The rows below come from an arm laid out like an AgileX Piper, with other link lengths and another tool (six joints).
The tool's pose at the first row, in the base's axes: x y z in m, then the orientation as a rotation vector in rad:
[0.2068, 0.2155, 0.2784, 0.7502, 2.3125, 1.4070]
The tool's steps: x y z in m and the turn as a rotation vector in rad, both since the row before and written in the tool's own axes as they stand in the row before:
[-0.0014, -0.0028, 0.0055, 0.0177, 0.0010, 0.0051]
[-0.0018, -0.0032, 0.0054, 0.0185, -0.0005, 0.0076]
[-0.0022, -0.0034, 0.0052, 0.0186, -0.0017, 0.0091]
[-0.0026, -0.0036, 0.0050, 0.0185, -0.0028, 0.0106]
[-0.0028, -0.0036, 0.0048, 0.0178, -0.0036, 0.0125]
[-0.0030, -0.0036, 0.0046, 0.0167, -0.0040, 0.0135]
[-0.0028, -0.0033, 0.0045, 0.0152, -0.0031, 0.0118]
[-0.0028, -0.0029, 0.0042, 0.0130, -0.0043, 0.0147]
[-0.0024, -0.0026, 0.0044, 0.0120, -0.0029, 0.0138]
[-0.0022, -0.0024, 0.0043, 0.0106, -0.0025, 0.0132]
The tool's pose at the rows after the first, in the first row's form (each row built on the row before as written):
[0.2101, 0.2176, 0.2734, 0.7612, 2.3283, 1.3911]
[0.2135, 0.2191, 0.2680, 0.7764, 2.3434, 1.3742]
[0.2170, 0.2201, 0.2625, 0.7942, 2.3574, 1.3568]
[0.2205, 0.2206, 0.2568, 0.8144, 2.3702, 1.3391]
[0.2240, 0.2207, 0.2512, 0.8373, 2.3814, 1.3221]
[0.2275, 0.2205, 0.2456, 0.8613, 2.3910, 1.3061]
[0.2308, 0.2204, 0.2403, 0.8823, 2.4000, 1.2916]
[0.2340, 0.2202, 0.2354, 0.9071, 2.4057, 1.2795]
[0.2370, 0.2204, 0.2306, 0.9298, 2.4115, 1.2691]
[0.2398, 0.2207, 0.2260, 0.9512, 2.4164, 1.2602]

